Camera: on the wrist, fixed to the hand. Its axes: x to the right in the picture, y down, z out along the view.
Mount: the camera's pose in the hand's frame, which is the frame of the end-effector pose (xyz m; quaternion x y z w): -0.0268 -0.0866 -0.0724 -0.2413 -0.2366 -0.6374 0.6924
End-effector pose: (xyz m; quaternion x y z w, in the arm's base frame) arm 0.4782 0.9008 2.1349 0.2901 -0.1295 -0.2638 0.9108
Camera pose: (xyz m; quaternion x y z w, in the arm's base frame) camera 0.4491 0.8890 2.0232 0.0012 -0.0566 -0.8631 0.5019
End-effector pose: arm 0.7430 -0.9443 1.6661 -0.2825 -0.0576 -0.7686 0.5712
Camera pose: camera 0.6425 -0.9219 1.6126 0.4786 0.1696 0.8433 0.1762
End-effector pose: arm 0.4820 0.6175 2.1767 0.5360 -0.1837 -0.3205 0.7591
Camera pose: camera 0.4825 0.6672 2.0719 0.2292 0.1122 -0.8770 0.4072
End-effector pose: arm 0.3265 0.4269 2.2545 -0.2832 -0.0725 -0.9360 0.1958
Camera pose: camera 0.2753 0.4968 2.1774 0.4186 0.0512 0.7235 0.5466
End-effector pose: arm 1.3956 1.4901 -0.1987 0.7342 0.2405 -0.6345 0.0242
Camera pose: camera 1.4268 1.5826 -0.1360 -0.1991 -0.7819 0.5704 0.1536
